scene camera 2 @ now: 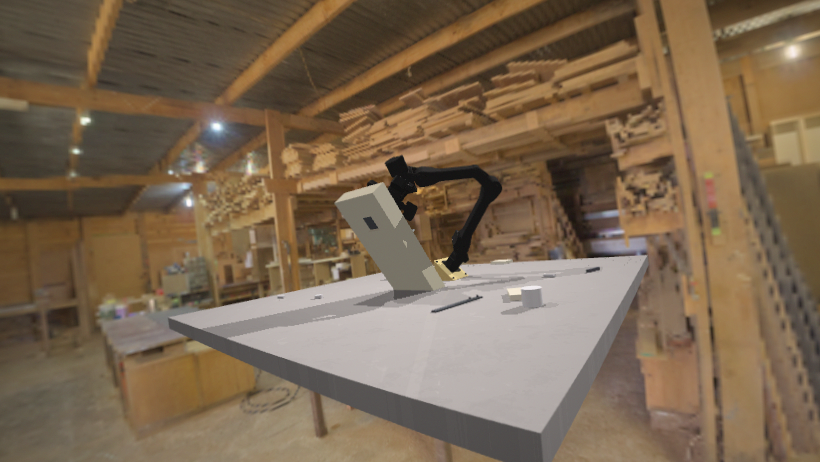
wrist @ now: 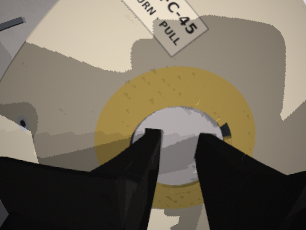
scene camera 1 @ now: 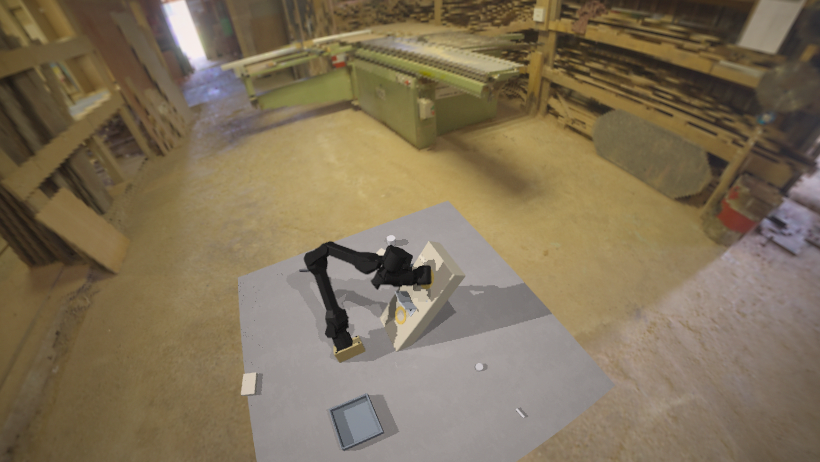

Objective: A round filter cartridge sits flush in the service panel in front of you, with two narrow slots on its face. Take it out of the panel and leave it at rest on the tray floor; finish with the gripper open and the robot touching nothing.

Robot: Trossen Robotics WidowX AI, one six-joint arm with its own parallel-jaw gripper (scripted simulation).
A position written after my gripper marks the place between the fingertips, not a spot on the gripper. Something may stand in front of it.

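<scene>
My gripper point(scene camera 2: 377, 214) is here, and it is the same gripper point(wrist: 177, 137) that the wrist view gives me. I can also see a round grey filter cartridge point(wrist: 180, 126). Scene camera 2 does not show the cartridge, since it is hidden there by a beige service panel.
</scene>
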